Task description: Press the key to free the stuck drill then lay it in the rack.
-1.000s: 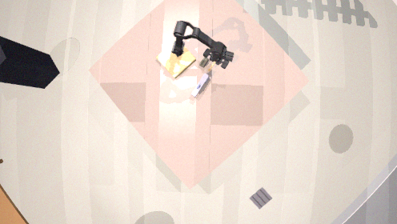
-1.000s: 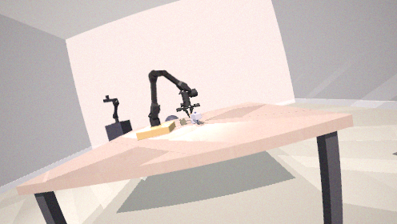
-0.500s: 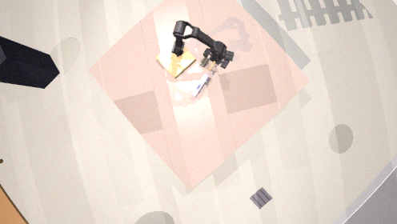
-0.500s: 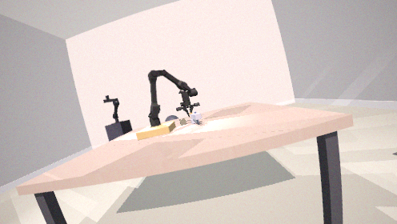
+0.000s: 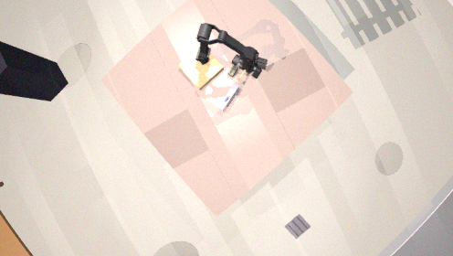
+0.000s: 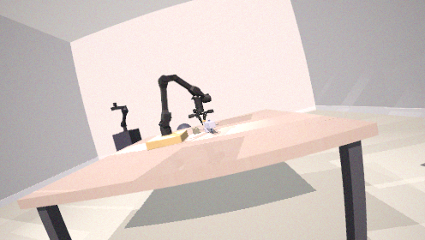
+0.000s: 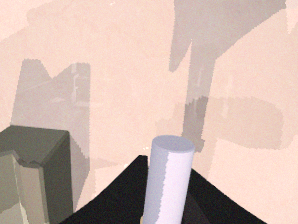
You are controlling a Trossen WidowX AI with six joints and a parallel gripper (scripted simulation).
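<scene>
My gripper tip is 10 mm short of the drill, 40 mm to the left of it and 30 mm below it. Also, from my gripper tip: dark block: 50 mm behind, 60 mm to the right, 20 mm below; then dark blue key: 80 mm ahead, 220 mm to the right, 10 mm above.
</scene>
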